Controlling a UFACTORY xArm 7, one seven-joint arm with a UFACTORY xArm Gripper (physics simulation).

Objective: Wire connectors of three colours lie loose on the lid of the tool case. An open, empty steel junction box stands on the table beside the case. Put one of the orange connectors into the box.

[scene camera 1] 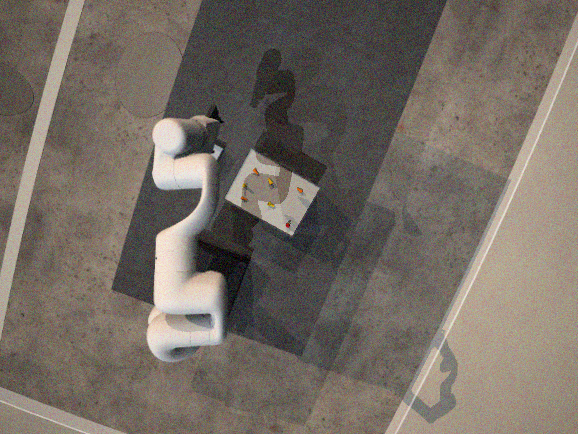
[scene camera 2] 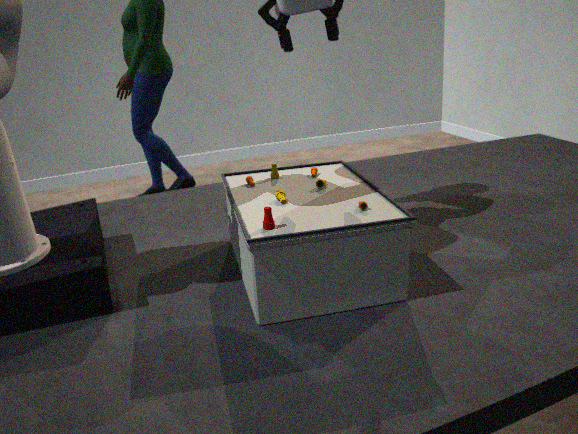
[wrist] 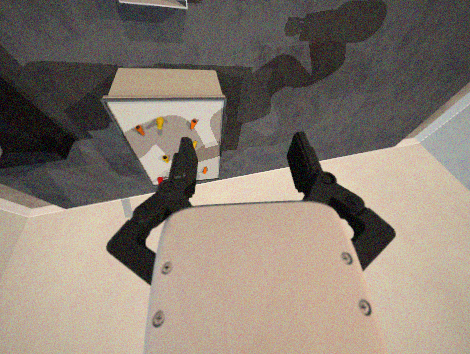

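Seen in the pictures: gripper, fingertip midpoint: (scene camera 1: 214,135) (scene camera 2: 311,46) (wrist: 242,146); arm's base, link origin: (scene camera 2: 10,257).
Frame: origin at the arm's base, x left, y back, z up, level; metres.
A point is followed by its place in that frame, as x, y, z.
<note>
The tool case (scene camera 1: 306,205) @[-0.225, -0.453, 0.053] (scene camera 2: 330,270) @[-0.232, -0.423, -0.003] (wrist: 165,82) @[0.058, -0.458, -0.009] has a pale lid. Three orange connectors lie on it: one (scene camera 1: 300,190) @[-0.181, -0.496, 0.061] (scene camera 2: 363,205) @[-0.189, -0.492, 0.060] (wrist: 205,170) @[-0.176, -0.497, 0.060], a second (scene camera 1: 256,171) @[-0.006, -0.499, 0.060] (scene camera 2: 314,172) @[-0.007, -0.496, 0.059] (wrist: 194,124) @[0.003, -0.501, 0.064] and a third (scene camera 1: 244,199) @[-0.002, -0.387, 0.061] (scene camera 2: 250,181) @[-0.003, -0.386, 0.059] (wrist: 140,130) @[0.005, -0.391, 0.063]. Three yellow connectors and a red connector (scene camera 1: 288,224) @[-0.189, -0.363, 0.067] (scene camera 2: 268,219) @[-0.193, -0.356, 0.066] (wrist: 160,180) @[-0.183, -0.360, 0.065] are also there. The steel junction box (scene camera 1: 218,151) @[0.180, -0.512, -0.068] (wrist: 155,5) @[0.166, -0.479, -0.032] shows in part, beside the case, mostly hidden by the arm in the overhead view and cut off in the wrist view. My gripper (scene camera 1: 216,114) (scene camera 2: 309,44) @[0.130, -0.556, 0.258] (wrist: 242,146) @[0.130, -0.556, 0.258] is open and empty, high above table level, off to the case's side.
My white arm (scene camera 1: 175,270) @[0.019, -0.277, 0.605] reaches along the left of the case in the overhead view. A black block (scene camera 2: 55,260) @[-0.049, -0.073, 0.003] carries its base on the dark table (scene camera 2: 500,240) @[-0.144, -0.788, -0.070]. A person (scene camera 2: 152,75) in a green top and blue trousers stands beyond the table.
</note>
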